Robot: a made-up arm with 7 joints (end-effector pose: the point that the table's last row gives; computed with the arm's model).
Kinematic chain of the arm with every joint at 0, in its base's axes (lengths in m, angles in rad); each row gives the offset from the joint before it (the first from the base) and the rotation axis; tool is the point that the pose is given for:
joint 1: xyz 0 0 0.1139 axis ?
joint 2: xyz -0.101 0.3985 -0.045 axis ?
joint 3: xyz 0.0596 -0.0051 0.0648 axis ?
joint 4: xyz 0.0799 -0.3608 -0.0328 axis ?
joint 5: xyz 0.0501 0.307 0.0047 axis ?
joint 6: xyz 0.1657 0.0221 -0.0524 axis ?
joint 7: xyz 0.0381 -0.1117 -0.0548 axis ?
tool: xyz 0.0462 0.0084 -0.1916
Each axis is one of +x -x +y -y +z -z.
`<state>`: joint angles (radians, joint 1 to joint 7).
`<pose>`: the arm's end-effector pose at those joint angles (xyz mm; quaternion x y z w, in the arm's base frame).
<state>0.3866 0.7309 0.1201 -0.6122 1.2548 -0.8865 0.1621</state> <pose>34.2 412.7 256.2 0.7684 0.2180 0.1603 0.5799</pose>
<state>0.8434 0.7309 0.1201 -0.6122 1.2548 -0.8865 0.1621</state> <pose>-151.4 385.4 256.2 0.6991 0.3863 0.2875 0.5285</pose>
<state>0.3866 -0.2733 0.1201 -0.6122 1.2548 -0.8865 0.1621</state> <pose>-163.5 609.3 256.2 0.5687 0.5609 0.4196 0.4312</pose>
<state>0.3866 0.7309 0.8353 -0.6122 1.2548 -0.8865 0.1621</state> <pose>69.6 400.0 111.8 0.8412 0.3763 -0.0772 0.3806</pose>
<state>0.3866 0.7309 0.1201 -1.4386 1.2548 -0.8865 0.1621</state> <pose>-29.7 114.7 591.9 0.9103 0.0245 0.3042 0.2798</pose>
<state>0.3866 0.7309 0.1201 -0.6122 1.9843 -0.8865 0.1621</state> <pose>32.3 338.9 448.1 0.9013 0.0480 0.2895 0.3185</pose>
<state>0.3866 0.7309 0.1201 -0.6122 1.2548 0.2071 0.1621</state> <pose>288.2 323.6 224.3 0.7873 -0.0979 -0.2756 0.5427</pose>
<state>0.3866 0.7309 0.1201 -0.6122 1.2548 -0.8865 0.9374</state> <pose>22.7 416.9 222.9 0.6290 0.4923 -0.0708 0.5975</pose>
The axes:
joint 1: +z
joint 2: -z
joint 3: +y
joint 4: -x
joint 5: +x
joint 6: -y
joint 7: -z

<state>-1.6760 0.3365 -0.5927 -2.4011 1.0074 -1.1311 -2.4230</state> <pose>-81.8 366.7 454.1 0.4171 0.4935 -0.7104 0.2789</pose>
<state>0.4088 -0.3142 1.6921 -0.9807 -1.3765 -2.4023 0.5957</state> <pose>216.2 377.4 23.8 0.6795 -0.5757 0.0968 0.4444</pose>
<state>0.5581 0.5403 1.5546 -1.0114 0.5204 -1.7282 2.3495</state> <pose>-132.4 100.7 84.8 -0.4050 0.9109 0.0704 0.0352</pose>
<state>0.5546 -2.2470 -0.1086 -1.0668 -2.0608 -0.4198 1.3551</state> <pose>-381.9 895.2 345.3 0.1046 -0.4684 0.4814 0.7334</pose>
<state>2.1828 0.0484 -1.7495 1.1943 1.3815 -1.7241 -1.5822</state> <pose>-249.2 188.7 246.0 0.0114 0.0164 -0.9285 0.3707</pose>
